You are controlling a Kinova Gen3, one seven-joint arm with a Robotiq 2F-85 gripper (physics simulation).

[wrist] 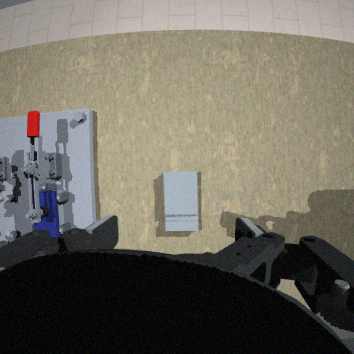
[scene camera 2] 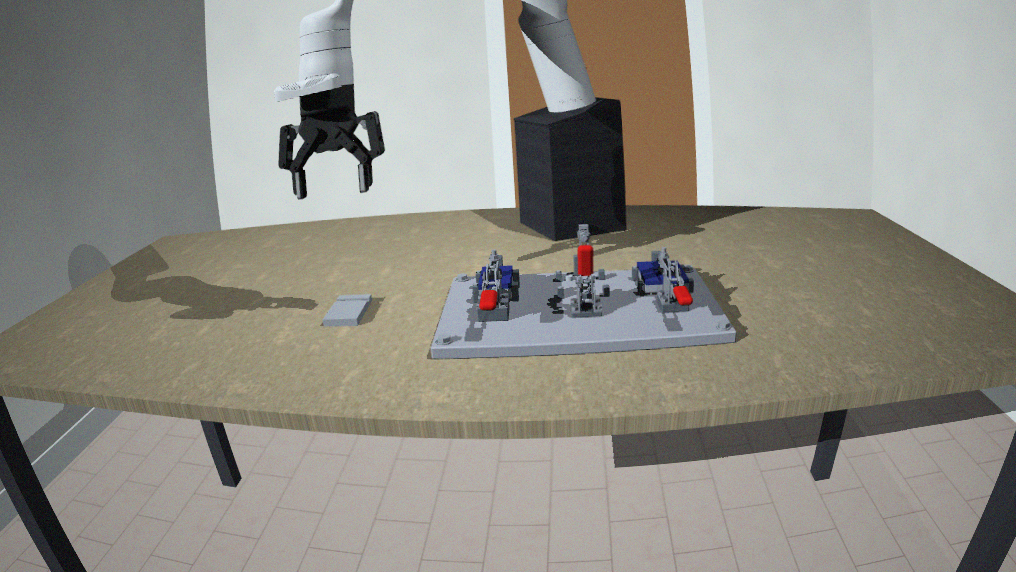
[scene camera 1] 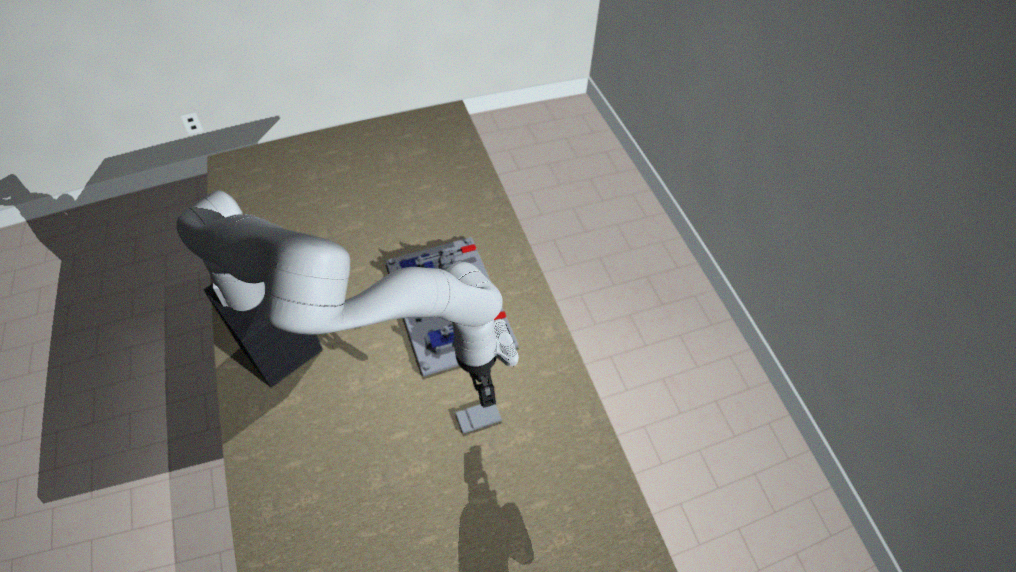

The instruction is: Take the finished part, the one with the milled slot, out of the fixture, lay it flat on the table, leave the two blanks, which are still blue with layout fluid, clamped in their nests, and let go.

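Places are measured from the arm's base along level axes (x right, y ahead, z up), in metres.
Where they show: gripper, fingertip midpoint: (wrist: 175,229) (scene camera 2: 332,195) (scene camera 1: 479,383); arm's base at its link origin: (scene camera 2: 572,105) (scene camera 1: 243,290).
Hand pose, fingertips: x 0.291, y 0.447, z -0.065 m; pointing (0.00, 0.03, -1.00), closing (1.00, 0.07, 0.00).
Each offset is from my fingertips to the top centre of the thing.
The finished part {dx -0.001, dy -0.004, dz -0.156 m} (scene camera 1: 478,419) (scene camera 2: 347,310) (wrist: 181,192), a grey block with a slot across its top near one end, lies flat on the table beside the fixture plate (scene camera 1: 435,365) (scene camera 2: 529,339) (wrist: 80,175). My gripper (scene camera 1: 487,403) (scene camera 2: 332,193) (wrist: 175,229) is open and empty, high above the table, apart from the part. One blue blank {dx -0.202, dy -0.039, dz -0.125 m} (scene camera 1: 439,339) (scene camera 2: 507,274) (wrist: 48,207) sits in the nest nearest the part, under its clamp. The other blue blank (scene camera 1: 416,262) (scene camera 2: 649,271) sits clamped in the far nest. The middle nest holds no part. In scene camera 1 the arm hides the middle nest.
The middle clamp's red handle {dx -0.320, dy +0.029, dz -0.071 m} (scene camera 2: 585,260) stands upright. The outer clamps' red handles {dx -0.215, dy +0.090, dz -0.104 m} (scene camera 2: 488,299) {dx -0.434, dy +0.067, dz -0.109 m} (scene camera 2: 682,295) lie low toward the table's front edge. The arm's black pedestal (scene camera 1: 284,349) (scene camera 2: 568,170) stands behind the fixture. Bolt heads stick up at the plate's corners.
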